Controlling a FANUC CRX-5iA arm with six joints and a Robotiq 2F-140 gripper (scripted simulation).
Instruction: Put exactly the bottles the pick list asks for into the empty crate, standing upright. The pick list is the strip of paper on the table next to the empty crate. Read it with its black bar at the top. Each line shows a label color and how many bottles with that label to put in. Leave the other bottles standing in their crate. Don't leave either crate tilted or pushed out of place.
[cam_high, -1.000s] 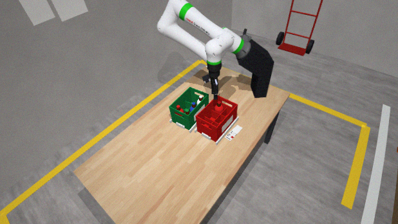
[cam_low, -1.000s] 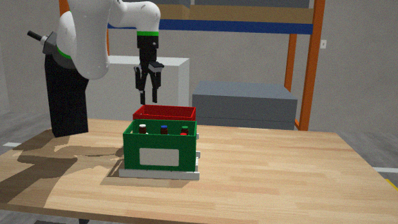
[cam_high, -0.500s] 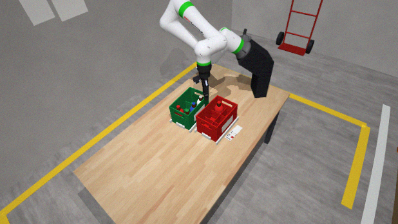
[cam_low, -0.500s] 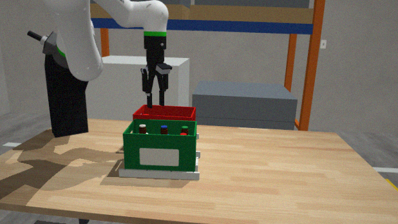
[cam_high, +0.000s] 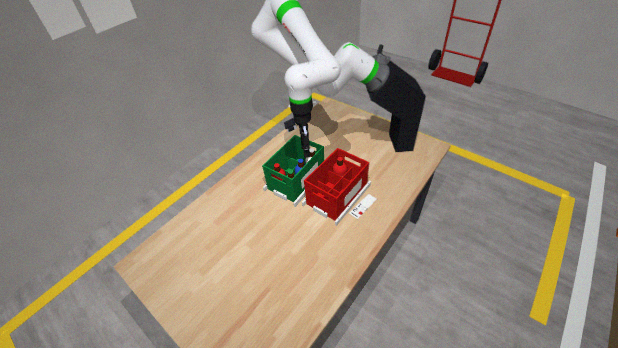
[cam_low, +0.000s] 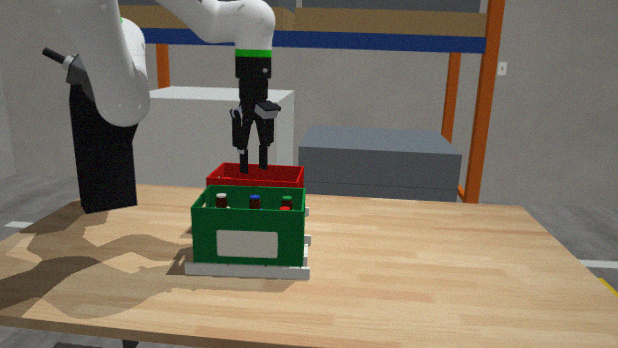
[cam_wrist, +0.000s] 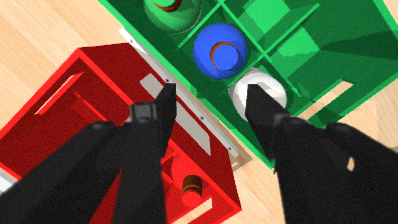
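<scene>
The green crate lies 170 mm below my hand, 70 mm to the right of it and 10 mm behind it. Round my hand: blue-label bottle (170 mm below, 30 mm to the right); then red-capped bottle (170 mm below, 150 mm to the left, 70 mm behind); then white-capped bottle (170 mm below, 90 mm behind, 10 mm to the right).
</scene>
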